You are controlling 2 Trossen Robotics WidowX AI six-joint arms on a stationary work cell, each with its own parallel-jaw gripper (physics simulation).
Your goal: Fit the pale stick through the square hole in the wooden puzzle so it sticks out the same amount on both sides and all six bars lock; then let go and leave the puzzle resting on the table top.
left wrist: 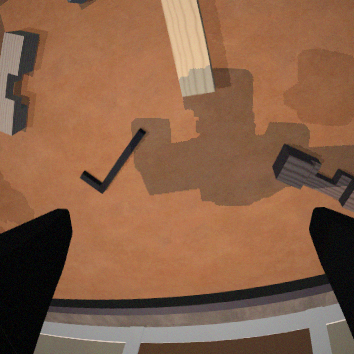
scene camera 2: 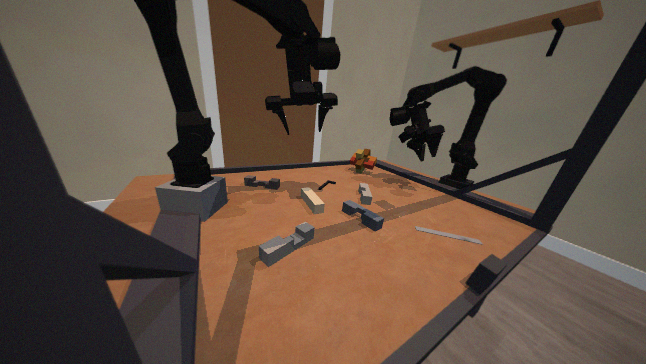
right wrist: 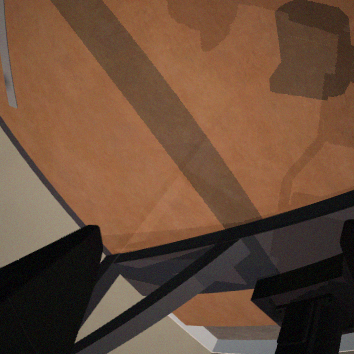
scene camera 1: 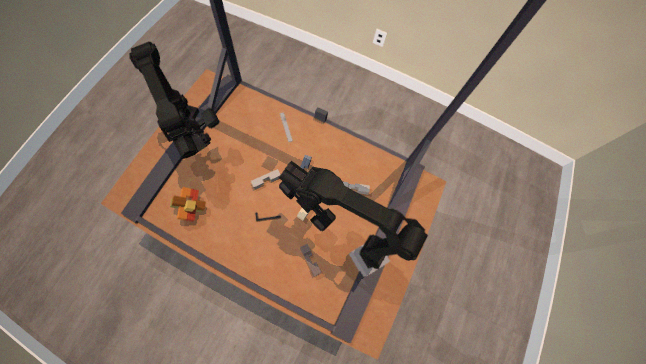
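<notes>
The pale stick [scene camera 1: 302,214] [scene camera 2: 312,200] [left wrist: 187,45] is a cream square bar lying flat on the table top. The puzzle [scene camera 1: 190,205] [scene camera 2: 363,160], a cluster of crossed orange, red, brown and yellow bars, rests on the table at the lower left in scene camera 1; its square hole cannot be made out. My left gripper [scene camera 2: 304,133] [left wrist: 194,222] is open and empty, high above the table near the pale stick. My right gripper [scene camera 2: 428,157] [right wrist: 227,237] is open and empty, raised over the table edge, away from the puzzle.
Loose notched bars lie about: light grey [scene camera 1: 265,179] [scene camera 2: 366,195], blue-grey [scene camera 2: 372,220], grey [scene camera 2: 276,250] and dark grey [scene camera 2: 250,181] [left wrist: 296,169]. A black hex key [scene camera 1: 270,218] [scene camera 2: 327,184] [left wrist: 120,162] lies near the pale stick. A thin metal strip [scene camera 1: 286,128] [scene camera 2: 448,235] lies farther off. Dark frame beams border the table.
</notes>
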